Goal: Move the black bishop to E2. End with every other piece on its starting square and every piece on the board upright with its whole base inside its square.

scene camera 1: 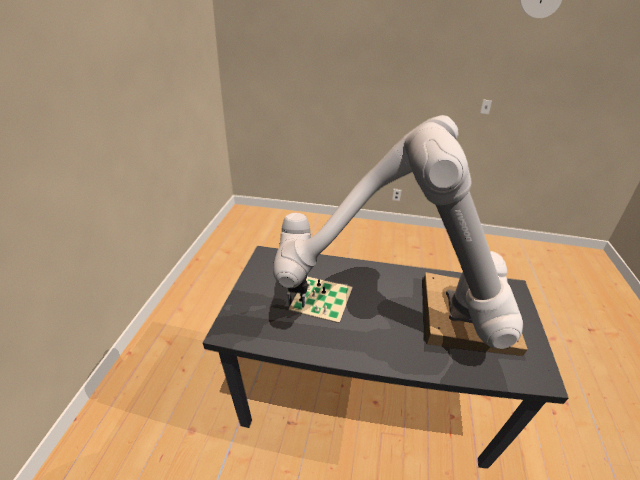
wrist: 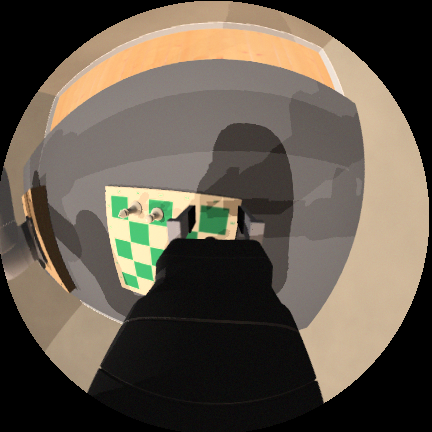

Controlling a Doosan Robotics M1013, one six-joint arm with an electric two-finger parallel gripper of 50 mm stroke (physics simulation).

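Seen in the pictures: gripper, fingertip midpoint: (scene camera 1: 296, 304) (wrist: 216, 213); arm's base at its link origin: (wrist: 35, 237).
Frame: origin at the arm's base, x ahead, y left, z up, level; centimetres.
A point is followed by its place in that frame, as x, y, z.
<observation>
The green and cream chessboard (scene camera 1: 343, 304) {52.2, 4.6, -3.7} (wrist: 113, 230) {52.9, 6.8, -3.8} lies on the table. Small black pieces (scene camera 1: 318, 283) {65.0, -4.5, -2.5} (scene camera 1: 324, 290) {61.5, -0.8, -2.5} stand towards its back; a dark piece partly shows near the fingers. Which one is the bishop cannot be told at this size. My gripper (scene camera 1: 296, 298) {70.7, 10.8, -2.0} (wrist: 216, 213) {70.7, 10.8, -2.0} is open, pointing down low over the board's left side, with nothing held. In the wrist view, its fingers flank a green corner square, and its body hides much of the board. Two pale pieces (scene camera 1: 325, 310) {58.6, 11.2, -2.1} (scene camera 1: 316, 308) {62.5, 10.5, -2.5} (wrist: 131, 209) {59.2, 11.1, -2.0} (wrist: 156, 215) {62.8, 10.2, -2.6} stand near the front edge.
A pale piece (scene camera 1: 313, 292) {65.6, 2.5, -1.6} stands near the middle of the board, close to the black ones. The dark table (scene camera 1: 382, 356) {33.8, 27.5, -4.3} (wrist: 165, 115) {63.2, 24.5, -4.3} carries the wooden base plate (scene camera 1: 436, 289) {13.3, -9.0, 0.3} (wrist: 37, 200) {17.2, 14.1, -0.6} with the arm's base at the right in the scene view.
</observation>
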